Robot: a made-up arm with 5 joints.
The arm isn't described. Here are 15 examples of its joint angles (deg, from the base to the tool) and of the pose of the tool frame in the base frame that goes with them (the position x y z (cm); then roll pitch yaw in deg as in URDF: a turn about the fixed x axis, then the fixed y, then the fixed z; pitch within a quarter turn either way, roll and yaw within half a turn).
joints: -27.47 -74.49 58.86 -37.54 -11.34
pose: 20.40 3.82 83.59 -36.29 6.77 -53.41
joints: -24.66 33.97 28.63 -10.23 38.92
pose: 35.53 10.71 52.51 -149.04 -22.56 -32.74
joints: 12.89 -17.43 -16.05 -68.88 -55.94
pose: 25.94 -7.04 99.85 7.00 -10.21 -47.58
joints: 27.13 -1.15 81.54 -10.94 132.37
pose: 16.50 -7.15 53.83 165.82 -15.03 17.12
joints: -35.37 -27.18 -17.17 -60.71 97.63
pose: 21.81 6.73 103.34 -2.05 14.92 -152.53
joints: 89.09 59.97 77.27 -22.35 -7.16
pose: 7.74 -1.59 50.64 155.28 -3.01 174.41
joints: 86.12 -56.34 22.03 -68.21 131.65
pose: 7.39 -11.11 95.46 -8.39 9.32 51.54
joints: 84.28 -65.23 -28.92 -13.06 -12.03
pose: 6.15 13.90 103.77 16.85 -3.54 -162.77
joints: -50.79 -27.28 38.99 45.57 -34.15
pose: 26.24 17.71 72.37 -152.00 17.66 -68.92
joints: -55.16 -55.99 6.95 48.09 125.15
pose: 17.76 8.44 93.44 88.35 -54.84 146.51
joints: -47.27 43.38 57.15 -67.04 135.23
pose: 21.53 9.55 49.18 132.98 -35.97 108.57
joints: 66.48 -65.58 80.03 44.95 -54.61
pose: 13.01 -15.95 64.29 -161.09 24.52 153.05
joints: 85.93 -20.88 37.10 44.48 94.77
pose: 9.30 -24.92 69.54 177.33 -29.19 -80.46
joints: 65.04 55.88 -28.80 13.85 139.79
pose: 24.94 -40.94 56.30 138.63 -29.19 -4.02
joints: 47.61 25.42 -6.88 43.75 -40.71
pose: 34.11 -31.25 66.88 -158.29 17.66 -174.91
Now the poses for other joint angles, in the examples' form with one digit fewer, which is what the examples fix.
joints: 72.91 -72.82 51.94 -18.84 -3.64
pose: 11.8 -13.8 85.3 -50.2 2.8 -160.6
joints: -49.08 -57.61 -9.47 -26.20 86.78
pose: 10.3 -0.9 104.0 0.2 3.3 -127.7
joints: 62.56 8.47 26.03 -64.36 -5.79
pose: 22.4 -29.3 72.0 -60.0 5.0 -149.7
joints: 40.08 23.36 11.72 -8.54 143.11
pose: 34.8 -25.8 62.2 122.0 -32.5 31.4
